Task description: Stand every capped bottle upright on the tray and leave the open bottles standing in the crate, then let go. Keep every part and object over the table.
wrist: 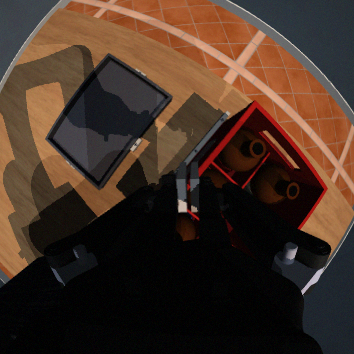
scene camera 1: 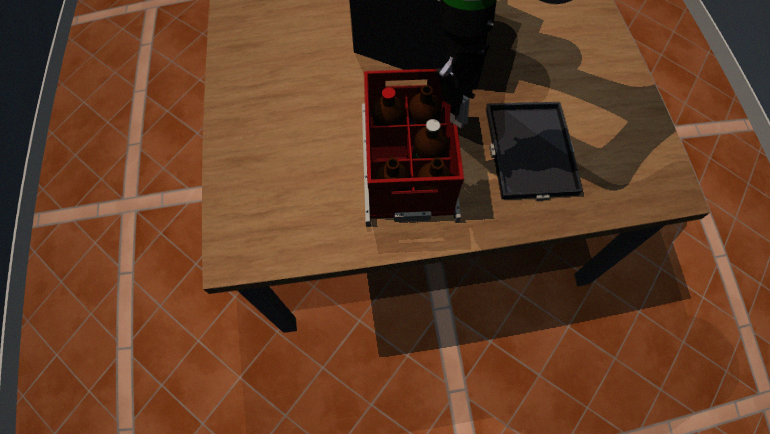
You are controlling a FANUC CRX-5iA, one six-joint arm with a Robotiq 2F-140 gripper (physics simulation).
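Note:
The red crate [scene camera 1: 415, 202] [wrist: 310, 200] holds several upright brown bottles. A red-capped bottle [scene camera 1: 388, 109] stands back left, an open bottle [scene camera 1: 423, 106] back right, a white-capped bottle [scene camera 1: 431, 142] middle right. Open bottles stand front left [scene camera 1: 392, 169] [wrist: 272, 185] and front right [scene camera 1: 435, 169] [wrist: 242, 152]. The middle left compartment is empty. The black tray [scene camera 1: 571, 148] [wrist: 140, 75] lies right of the crate with no bottle on it. My gripper [scene camera 1: 457, 97] [wrist: 188, 173] is shut and empty, above the crate's right side; in the wrist view it hides part of the crate.
Grey metal rails [scene camera 1: 367, 194] [wrist: 202, 142] and a front stop [scene camera 1: 412, 216] flank the crate. Small metal clips [scene camera 1: 542, 197] [wrist: 135, 145] sit at the tray's edges. A black block [scene camera 1: 396, 35] stands behind the crate. The wooden table's [scene camera 1: 285, 161] front edge lies beyond the crate and tray.

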